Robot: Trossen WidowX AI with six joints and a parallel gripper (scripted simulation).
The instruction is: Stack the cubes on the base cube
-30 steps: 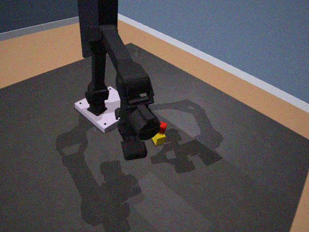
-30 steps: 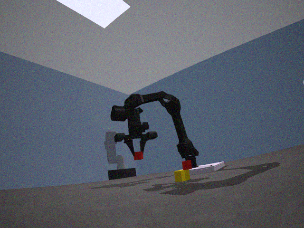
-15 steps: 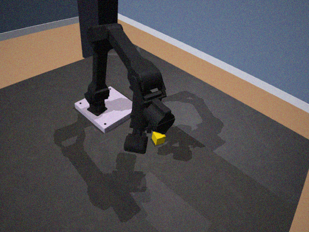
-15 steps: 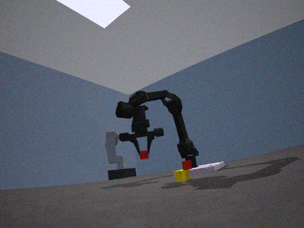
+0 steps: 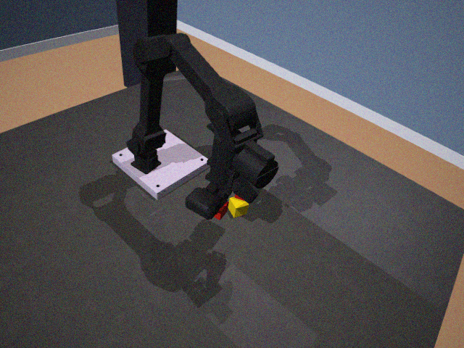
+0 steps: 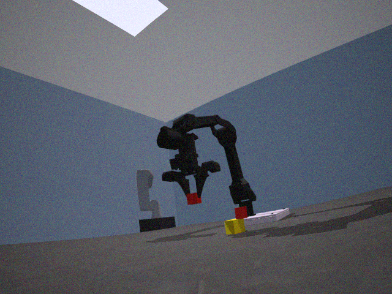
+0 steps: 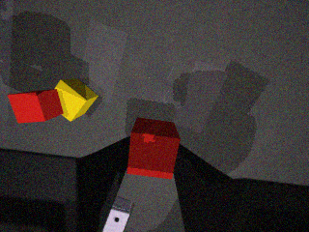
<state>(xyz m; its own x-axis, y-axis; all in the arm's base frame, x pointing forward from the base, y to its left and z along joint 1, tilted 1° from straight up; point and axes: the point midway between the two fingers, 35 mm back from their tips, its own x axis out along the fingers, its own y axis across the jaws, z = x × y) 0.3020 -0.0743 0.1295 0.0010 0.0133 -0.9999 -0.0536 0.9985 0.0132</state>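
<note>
Now: gripper tip 12 cm to the right of the yellow cube and 10 cm above it.
</note>
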